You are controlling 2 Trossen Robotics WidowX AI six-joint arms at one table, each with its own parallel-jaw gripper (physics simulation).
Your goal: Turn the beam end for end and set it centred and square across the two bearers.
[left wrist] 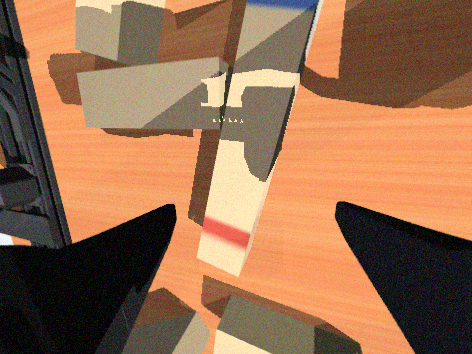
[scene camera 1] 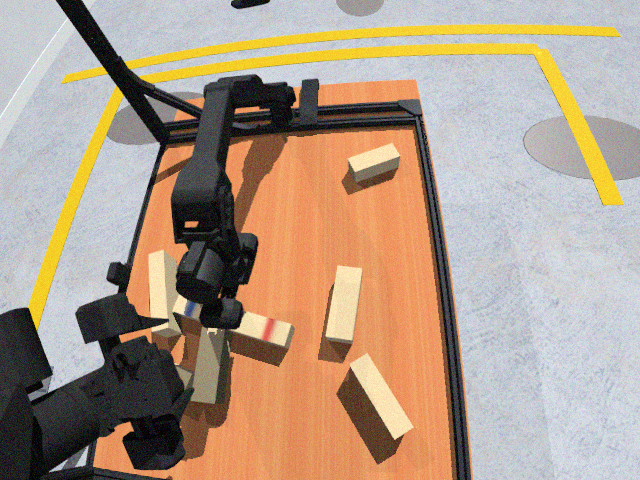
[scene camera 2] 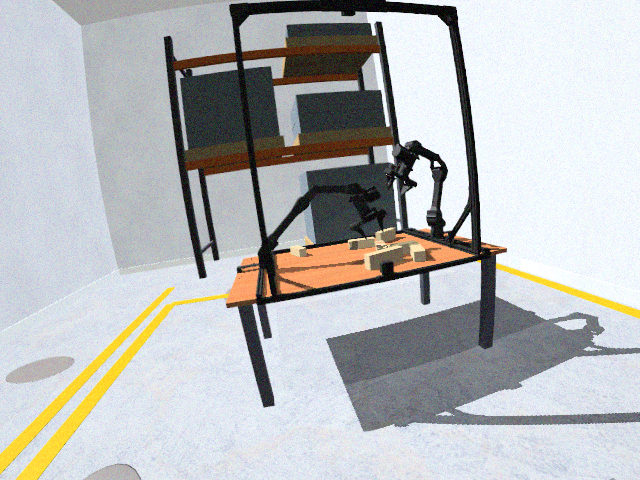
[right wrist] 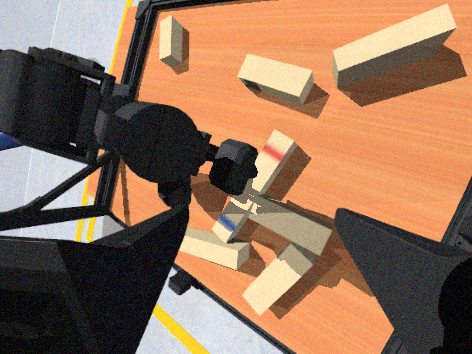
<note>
My left gripper is open and holds nothing. Also in view: a beam. My right gripper is open and holds nothing.
My left gripper is seen too in the left wrist view and in the right wrist view. My right gripper is seen too in the right wrist view.
</note>
